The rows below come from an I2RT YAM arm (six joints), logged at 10 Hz.
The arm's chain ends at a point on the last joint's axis. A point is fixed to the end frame.
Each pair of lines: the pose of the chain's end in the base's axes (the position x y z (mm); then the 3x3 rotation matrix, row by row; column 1 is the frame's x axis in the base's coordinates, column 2 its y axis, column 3 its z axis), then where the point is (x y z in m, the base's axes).
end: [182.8, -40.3, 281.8], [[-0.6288, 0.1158, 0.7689], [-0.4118, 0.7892, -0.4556], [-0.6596, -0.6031, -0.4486]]
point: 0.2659 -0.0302 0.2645
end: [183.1, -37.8, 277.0], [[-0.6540, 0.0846, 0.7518], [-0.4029, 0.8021, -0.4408], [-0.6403, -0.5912, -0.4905]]
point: 0.2653 -0.0267 0.2564
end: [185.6, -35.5, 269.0], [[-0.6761, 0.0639, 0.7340], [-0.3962, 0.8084, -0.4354], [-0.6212, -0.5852, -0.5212]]
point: 0.2670 -0.0242 0.2456
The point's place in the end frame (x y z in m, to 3 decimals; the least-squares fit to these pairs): -0.045 0.028 0.067
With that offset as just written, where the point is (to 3 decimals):
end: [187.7, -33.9, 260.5], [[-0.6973, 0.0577, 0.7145], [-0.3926, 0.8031, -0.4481], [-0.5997, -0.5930, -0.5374]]
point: 0.269 -0.024 0.235
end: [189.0, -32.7, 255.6], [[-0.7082, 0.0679, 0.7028], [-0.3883, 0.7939, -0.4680], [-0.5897, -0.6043, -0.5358]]
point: 0.270 -0.024 0.229
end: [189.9, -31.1, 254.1], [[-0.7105, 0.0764, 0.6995], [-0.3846, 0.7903, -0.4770], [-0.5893, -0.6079, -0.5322]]
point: 0.271 -0.024 0.228
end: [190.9, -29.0, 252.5], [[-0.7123, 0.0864, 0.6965], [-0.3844, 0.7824, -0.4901], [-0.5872, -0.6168, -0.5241]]
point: 0.272 -0.023 0.227
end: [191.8, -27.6, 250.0], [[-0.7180, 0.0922, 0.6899], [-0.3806, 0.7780, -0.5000], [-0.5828, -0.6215, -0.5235]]
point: 0.273 -0.022 0.224
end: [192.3, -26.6, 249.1], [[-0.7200, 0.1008, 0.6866], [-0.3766, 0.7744, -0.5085], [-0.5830, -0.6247, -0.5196]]
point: 0.274 -0.022 0.223
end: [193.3, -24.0, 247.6], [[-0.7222, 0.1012, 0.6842], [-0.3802, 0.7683, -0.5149], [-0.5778, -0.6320, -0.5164]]
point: 0.274 -0.020 0.221
